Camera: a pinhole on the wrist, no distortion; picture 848 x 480 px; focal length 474.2 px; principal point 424.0 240.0 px. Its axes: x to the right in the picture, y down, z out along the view. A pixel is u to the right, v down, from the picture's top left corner.
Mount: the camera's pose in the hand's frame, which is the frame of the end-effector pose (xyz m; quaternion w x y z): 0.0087 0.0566 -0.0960 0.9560 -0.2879 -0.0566 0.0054
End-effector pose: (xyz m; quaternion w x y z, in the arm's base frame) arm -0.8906 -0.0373 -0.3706 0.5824 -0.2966 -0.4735 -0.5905
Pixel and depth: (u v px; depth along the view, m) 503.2 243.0 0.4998
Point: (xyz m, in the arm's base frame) -0.6342 0.2846 -0.1439
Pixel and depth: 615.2 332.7 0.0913
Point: -0.7711 -0.0600 -0.3221
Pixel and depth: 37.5 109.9 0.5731
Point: -0.6846 0.5796 -0.6385
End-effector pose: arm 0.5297 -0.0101 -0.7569 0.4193 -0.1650 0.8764 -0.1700
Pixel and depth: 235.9 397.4 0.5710
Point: 0.8139 0.5300 -0.9429
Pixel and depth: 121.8 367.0 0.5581
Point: 0.8948 0.5446 -0.8348
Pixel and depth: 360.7 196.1 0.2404
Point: 0.6234 0.1437 -0.8624
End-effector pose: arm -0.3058 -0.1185 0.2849 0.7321 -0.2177 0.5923 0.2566
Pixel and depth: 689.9 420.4 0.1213
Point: -0.4100 0.0078 0.2172
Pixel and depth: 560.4 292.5 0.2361
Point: -0.3615 0.1082 0.2511
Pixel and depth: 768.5 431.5 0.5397
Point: -0.3929 0.5182 -0.0037
